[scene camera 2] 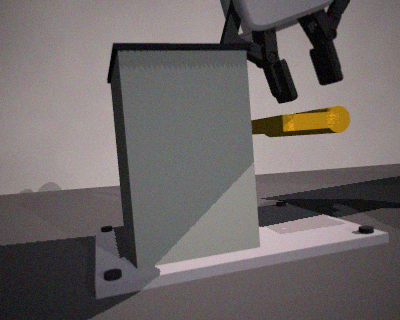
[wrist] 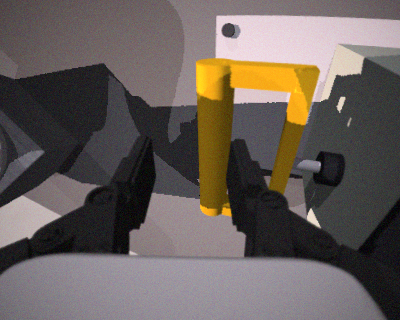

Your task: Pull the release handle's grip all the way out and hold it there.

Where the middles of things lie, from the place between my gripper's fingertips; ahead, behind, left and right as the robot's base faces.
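Pale base plate [scene camera 2: 287, 233]: 30 mm to the left of my hand, 100 mm ahead of it, 130 mm below it.
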